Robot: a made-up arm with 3 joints.
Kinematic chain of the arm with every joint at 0, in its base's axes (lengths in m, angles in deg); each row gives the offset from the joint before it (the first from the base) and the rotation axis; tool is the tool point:
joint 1: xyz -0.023 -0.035 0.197 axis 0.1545 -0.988 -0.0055
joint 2: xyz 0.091 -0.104 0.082 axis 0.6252 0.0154 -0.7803
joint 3: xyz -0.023 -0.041 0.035 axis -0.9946 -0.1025 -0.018
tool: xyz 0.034 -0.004 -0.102
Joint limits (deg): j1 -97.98..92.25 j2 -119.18..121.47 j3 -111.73..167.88
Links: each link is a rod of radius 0.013 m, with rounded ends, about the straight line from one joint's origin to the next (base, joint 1, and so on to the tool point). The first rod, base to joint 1, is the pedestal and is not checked.
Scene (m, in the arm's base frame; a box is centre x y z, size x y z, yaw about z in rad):
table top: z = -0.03
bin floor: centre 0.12 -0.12 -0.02 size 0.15 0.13 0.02 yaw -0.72
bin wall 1: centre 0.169 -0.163 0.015 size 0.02 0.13 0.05 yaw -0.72
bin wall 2: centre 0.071 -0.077 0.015 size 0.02 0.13 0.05 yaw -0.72
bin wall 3: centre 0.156 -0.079 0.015 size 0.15 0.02 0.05 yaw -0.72
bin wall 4: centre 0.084 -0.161 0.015 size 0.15 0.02 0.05 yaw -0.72
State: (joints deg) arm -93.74 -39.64 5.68
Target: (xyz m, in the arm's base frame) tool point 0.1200 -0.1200 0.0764
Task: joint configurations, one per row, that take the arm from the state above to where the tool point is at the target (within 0.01 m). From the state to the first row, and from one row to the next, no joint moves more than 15 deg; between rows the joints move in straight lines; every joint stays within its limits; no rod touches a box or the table.
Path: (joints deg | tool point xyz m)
1: -93.53 -26.33 -5.55 | 0.0244 -0.1957 0.1029
2: -93.32 -13.01 -16.78 | 0.0144 -0.1711 0.1135
3: -93.11 0.30 -28.01 | 0.0140 -0.1438 0.1150
4: -92.90 13.61 -39.24 | 0.0237 -0.1195 0.1086
5: -92.69 26.93 -50.47 | 0.0423 -0.1029 0.0974
6: -92.48 40.24 -61.70 | 0.0671 -0.0974 0.0855
7: -92.27 53.56 -72.92 | 0.0943 -0.1037 0.0772
8: -92.06 66.87 -84.15 | 0.1200 -0.1200 0.0764

